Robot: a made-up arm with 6 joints. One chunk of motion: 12 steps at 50 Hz.
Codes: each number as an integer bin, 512 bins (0 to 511) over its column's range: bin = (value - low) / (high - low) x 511, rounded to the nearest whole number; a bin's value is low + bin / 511 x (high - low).
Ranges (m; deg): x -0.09..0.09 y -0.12..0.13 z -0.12..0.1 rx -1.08..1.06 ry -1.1..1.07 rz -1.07..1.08
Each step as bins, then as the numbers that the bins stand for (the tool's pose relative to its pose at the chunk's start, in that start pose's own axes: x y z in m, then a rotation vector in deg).
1 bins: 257 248 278 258 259 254
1 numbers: 0.0005 0.0013 -0.0003 0.00 0.00 0.00
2 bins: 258 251 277 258 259 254
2 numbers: 0.0009 0.0028 -0.0007 0.00 0.00 0.00
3 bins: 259 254 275 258 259 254
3 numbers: 0.0012 0.0043 -0.0016 0.00 0.00 0.00
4 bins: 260 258 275 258 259 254
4 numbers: 0.0016 0.0062 -0.0016 0.00 0.00 0.00
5 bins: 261 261 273 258 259 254
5 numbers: 0.0019 0.0077 -0.0025 0.00 0.00 0.00
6 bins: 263 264 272 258 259 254
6 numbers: 0.0026 0.0092 -0.0029 0.00 0.00 0.00
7 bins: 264 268 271 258 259 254
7 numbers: 0.0030 0.0111 -0.0033 0.00 0.00 0.00
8 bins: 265 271 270 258 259 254
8 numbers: 0.0033 0.0126 -0.0038 0.00 0.00 0.00
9 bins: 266 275 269 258 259 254
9 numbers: 0.0037 0.0145 -0.0042 0.00 0.00 0.00
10 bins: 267 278 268 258 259 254
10 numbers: 0.0041 0.0160 -0.0046 0.00 0.00 0.00
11 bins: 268 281 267 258 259 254
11 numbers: 0.0044 0.0175 -0.0050 0.00 0.00 0.00
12 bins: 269 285 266 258 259 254
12 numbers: 0.0048 0.0194 -0.0055 0.00 0.00 0.00
